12 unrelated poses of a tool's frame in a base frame.
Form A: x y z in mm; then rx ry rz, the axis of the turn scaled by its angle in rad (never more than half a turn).
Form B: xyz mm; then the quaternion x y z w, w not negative. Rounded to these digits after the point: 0 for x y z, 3 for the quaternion.
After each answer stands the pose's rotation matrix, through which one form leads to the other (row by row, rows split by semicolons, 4 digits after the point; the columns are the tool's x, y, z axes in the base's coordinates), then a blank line. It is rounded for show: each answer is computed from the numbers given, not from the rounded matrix.
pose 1, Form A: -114 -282 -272 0.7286 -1.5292 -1.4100
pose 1, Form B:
-114 -282 -272 0.295 -0.619 -0.571 0.452
-0.4177 0.1507 -0.8960; -0.8808 0.1746 0.4400; 0.2227 0.9730 0.0598

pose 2, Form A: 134 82 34 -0.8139 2.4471 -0.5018
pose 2, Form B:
134 82 34 -0.300 0.901 -0.185 0.254
-0.6911 -0.4458 0.5689; -0.6337 0.7522 -0.1804; -0.3475 -0.4852 -0.8024

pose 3, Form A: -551 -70 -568 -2.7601 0.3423 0.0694
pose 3, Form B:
-551 -70 -568 -0.976 0.121 0.025 0.179
0.9695 -0.2451 -0.0046; -0.2275 -0.9068 0.3549; -0.0912 -0.3431 -0.9349

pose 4, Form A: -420 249 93 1.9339 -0.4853 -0.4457
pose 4, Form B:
-420 249 93 0.807 -0.203 -0.186 0.522
0.8487 -0.1329 -0.5120; -0.5214 -0.3728 -0.7676; -0.0889 0.9183 -0.3857

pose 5, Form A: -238 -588 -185 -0.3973 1.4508 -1.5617
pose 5, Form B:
-238 -588 -185 -0.162 0.591 -0.637 0.468
-0.5101 0.4039 0.7594; -0.7870 0.1370 -0.6015; -0.3469 -0.9045 0.2480

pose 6, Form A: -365 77 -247 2.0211 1.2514 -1.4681
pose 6, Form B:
-365 77 -247 0.712 0.441 -0.518 0.173
0.0751 0.8076 -0.5849; 0.4496 -0.5510 -0.7031; -0.8901 -0.2102 -0.4045

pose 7, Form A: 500 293 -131 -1.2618 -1.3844 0.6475
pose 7, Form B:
500 293 -131 -0.533 -0.584 0.273 0.548
0.1677 0.3230 -0.9314; 0.9219 0.2833 0.2642; 0.3492 -0.9030 -0.2502

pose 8, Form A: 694 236 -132 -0.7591 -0.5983 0.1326
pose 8, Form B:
694 236 -132 -0.365 -0.287 0.064 0.883
0.8267 0.0971 -0.5543; 0.3222 0.7259 0.6077; 0.4613 -0.6809 0.5688

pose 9, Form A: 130 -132 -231 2.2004 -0.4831 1.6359
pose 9, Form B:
130 -132 -231 0.778 -0.171 0.578 0.178
0.2730 -0.4712 0.8387; -0.0600 -0.8785 -0.4740; 0.9601 0.0791 -0.2681

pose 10, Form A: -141 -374 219 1.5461 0.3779 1.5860
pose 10, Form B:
-141 -374 219 0.620 0.152 0.636 0.433
0.1440 -0.3624 0.9208; 0.7387 -0.5798 -0.3437; 0.6584 0.7297 0.1842

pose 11, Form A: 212 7 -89 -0.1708 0.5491 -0.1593
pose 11, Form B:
212 7 -89 -0.084 0.270 -0.078 0.956
0.8413 0.1045 0.5303; -0.1955 0.9735 0.1184; -0.5039 -0.2033 0.8395

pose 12, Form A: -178 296 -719 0.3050 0.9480 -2.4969
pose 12, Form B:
-178 296 -719 0.111 0.344 -0.905 0.225
-0.8745 0.4829 -0.0456; -0.3309 -0.6628 -0.6717; -0.3546 -0.5723 0.7394

